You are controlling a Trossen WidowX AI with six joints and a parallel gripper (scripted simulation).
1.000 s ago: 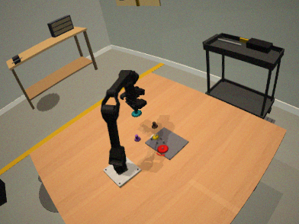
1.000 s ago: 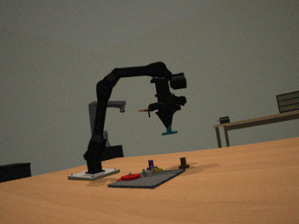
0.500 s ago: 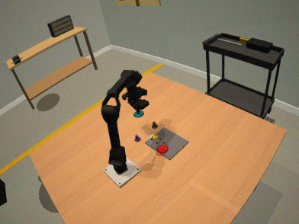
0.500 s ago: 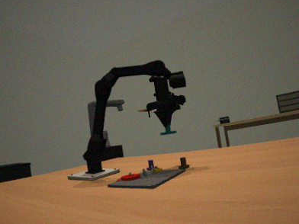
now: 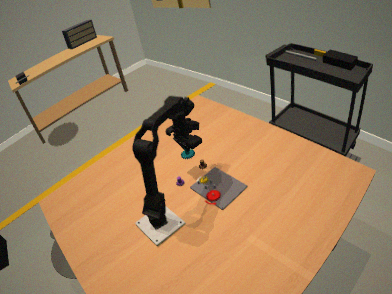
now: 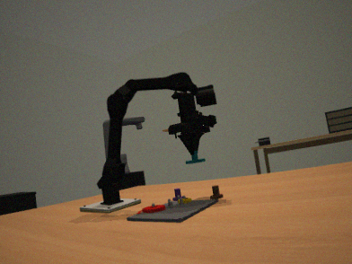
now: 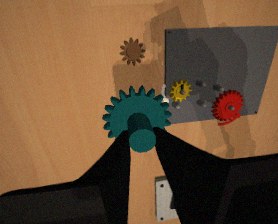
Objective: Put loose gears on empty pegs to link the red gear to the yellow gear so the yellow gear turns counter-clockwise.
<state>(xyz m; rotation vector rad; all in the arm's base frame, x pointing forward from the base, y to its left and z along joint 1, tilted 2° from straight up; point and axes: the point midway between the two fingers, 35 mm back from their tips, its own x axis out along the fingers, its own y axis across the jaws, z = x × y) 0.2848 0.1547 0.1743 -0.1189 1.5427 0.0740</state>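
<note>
The yellow gear lies 130 mm below my gripper tip and 90 mm to the right of it. The rest, counted from my gripper tip: teal gear: 10 mm below; then white arrow: 140 mm below, 60 mm to the right; then brown gear: 130 mm below, 60 mm ahead.
</note>
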